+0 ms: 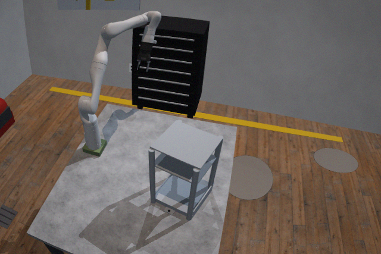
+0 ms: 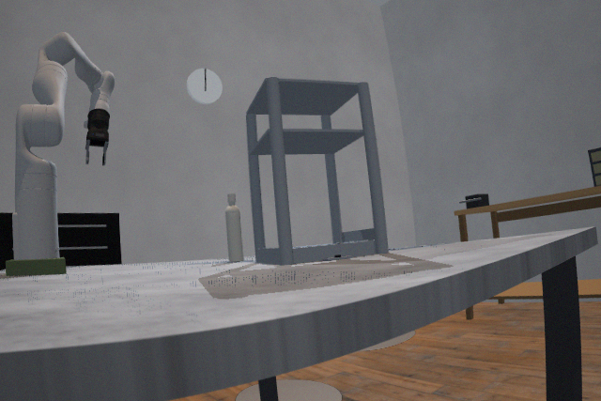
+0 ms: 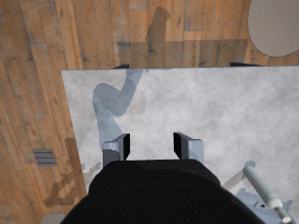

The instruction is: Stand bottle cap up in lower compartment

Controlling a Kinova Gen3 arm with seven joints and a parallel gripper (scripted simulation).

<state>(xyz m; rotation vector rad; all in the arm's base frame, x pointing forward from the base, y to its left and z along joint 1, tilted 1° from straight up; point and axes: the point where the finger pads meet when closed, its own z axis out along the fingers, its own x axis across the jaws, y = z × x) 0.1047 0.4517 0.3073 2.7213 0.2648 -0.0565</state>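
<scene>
Right now the bottle is 39 cm ahead of my hand, 26 cm to the right of it and 22 cm below it. Also, from my hand: grey shelving unit (50 cm ahead, 54 cm to the right, 16 cm below).
</scene>
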